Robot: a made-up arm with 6 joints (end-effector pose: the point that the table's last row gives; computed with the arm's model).
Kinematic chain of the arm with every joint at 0, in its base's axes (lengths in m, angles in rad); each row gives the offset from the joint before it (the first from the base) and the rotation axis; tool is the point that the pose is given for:
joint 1: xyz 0 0 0.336 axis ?
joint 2: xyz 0 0 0 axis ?
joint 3: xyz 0 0 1.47 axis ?
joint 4: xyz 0 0 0 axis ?
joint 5: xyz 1.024 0 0 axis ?
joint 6: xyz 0 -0.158 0 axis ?
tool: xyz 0 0 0
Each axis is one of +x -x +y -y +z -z.
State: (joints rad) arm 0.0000 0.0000 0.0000 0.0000 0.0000 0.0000
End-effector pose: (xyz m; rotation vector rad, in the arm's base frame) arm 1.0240 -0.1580 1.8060 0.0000 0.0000 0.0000
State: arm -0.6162 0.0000 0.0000 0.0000 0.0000 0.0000
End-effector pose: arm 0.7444 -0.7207 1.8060 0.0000 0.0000 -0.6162
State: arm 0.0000 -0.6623 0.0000 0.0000 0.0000 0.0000
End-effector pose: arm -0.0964 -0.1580 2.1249 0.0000 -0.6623 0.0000
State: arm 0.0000 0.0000 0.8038 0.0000 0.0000 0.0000
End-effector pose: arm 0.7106 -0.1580 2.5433 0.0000 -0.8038 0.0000
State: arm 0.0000 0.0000 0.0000 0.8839 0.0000 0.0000
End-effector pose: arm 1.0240 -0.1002 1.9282 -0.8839 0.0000 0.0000
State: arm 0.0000 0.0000 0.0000 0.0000 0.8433 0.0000
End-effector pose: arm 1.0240 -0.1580 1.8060 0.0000 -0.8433 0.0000
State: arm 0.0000 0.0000 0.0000 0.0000 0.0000 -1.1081
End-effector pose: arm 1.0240 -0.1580 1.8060 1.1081 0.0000 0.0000
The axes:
joint 1: +z
joint 2: +y
joint 3: -y
joint 4: -x
joint 5: -y
joint 6: -x

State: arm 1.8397 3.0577 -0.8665 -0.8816 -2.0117 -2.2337
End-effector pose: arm 0.2342 -0.4717 -0.3203 0.6511 2.0236 1.9223
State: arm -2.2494 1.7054 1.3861 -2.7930 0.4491 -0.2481
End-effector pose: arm -1.3984 -1.9708 -0.2339 -0.9243 2.2817 0.5575
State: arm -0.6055 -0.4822 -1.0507 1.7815 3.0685 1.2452
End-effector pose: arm 0.2362 -0.1233 1.2173 -0.6202 -2.3285 0.4458
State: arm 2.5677 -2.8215 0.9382 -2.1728 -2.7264 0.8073
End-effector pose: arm 1.1041 -0.8203 -1.5466 -0.2979 -2.7767 -0.0665
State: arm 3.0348 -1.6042 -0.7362 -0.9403 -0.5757 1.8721
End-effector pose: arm 0.7158 0.0169 0.9858 -0.8952 1.6177 -2.4645
